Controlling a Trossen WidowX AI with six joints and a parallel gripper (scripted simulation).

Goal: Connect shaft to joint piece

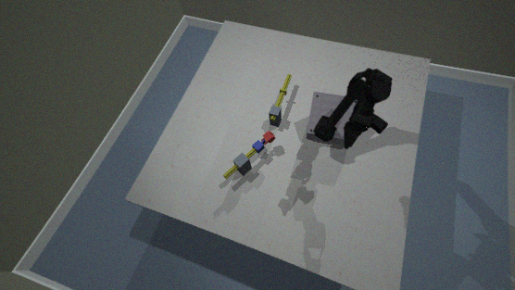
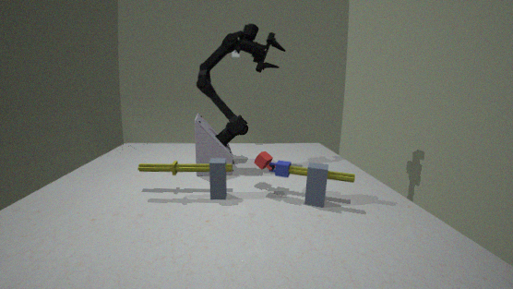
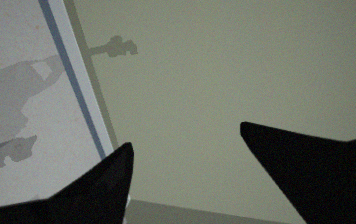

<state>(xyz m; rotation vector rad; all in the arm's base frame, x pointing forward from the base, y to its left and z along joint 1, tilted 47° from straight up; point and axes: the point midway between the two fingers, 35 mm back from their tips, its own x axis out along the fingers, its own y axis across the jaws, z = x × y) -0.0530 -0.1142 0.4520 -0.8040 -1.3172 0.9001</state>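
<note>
Now: gripper tip 350 mm short of the red joint piece, 120 mm to the left of it and 380 mm above it.
</note>
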